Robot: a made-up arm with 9 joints. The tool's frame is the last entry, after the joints.
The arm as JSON. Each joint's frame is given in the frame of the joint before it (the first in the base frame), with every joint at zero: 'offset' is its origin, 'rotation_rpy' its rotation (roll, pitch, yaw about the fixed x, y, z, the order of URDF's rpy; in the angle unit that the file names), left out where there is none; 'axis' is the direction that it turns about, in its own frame. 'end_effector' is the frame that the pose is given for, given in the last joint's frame.
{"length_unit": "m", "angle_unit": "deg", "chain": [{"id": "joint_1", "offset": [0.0, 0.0, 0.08], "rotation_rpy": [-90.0, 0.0, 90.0], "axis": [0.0, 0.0, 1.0]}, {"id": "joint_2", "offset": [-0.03, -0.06, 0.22], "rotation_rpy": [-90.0, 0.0, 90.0], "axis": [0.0, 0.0, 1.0]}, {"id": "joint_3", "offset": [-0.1, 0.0, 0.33], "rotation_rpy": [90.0, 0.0, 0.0], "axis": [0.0, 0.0, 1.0]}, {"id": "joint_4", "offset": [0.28, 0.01, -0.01], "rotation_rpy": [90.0, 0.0, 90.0], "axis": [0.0, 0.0, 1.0]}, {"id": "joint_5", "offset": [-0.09, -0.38, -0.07], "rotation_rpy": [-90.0, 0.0, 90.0], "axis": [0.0, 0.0, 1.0]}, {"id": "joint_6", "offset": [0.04, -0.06, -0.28], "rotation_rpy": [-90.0, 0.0, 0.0], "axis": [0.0, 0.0, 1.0]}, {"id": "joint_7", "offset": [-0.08, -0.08, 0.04], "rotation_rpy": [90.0, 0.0, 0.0], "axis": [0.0, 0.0, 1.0]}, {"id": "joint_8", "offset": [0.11, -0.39, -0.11], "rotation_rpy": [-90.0, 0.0, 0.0], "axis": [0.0, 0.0, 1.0]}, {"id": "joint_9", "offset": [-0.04, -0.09, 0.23], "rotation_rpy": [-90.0, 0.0, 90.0], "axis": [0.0, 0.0, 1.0]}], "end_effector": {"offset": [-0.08, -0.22, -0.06], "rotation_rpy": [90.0, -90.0, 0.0]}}
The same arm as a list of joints. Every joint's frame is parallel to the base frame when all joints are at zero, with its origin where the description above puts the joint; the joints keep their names.
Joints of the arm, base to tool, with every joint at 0 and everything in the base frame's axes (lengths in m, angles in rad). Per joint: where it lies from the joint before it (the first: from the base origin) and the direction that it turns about. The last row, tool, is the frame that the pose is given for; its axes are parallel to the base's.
joint_1: axis -1 0 0 xyz 0 0 0.08
joint_2: axis 0 -1 0 xyz -0.22 -0.03 0.06
joint_3: axis -1 0 0 xyz 0 -0.33 0.1
joint_4: axis 0 0 -1 xyz 0.01 -0.01 -0.28
joint_5: axis 0 1 0 xyz 0.38 0.09 0.07
joint_6: axis 0 0 1 xyz -0.04 -0.28 -0.06
joint_7: axis 0 1 0 xyz 0.08 0.08 0.04
joint_8: axis 0 0 1 xyz -0.11 -0.11 -0.39
joint_9: axis 1 0 0 xyz 0.04 0.09 0.23
tool: xyz -0.06 0.08 0.22

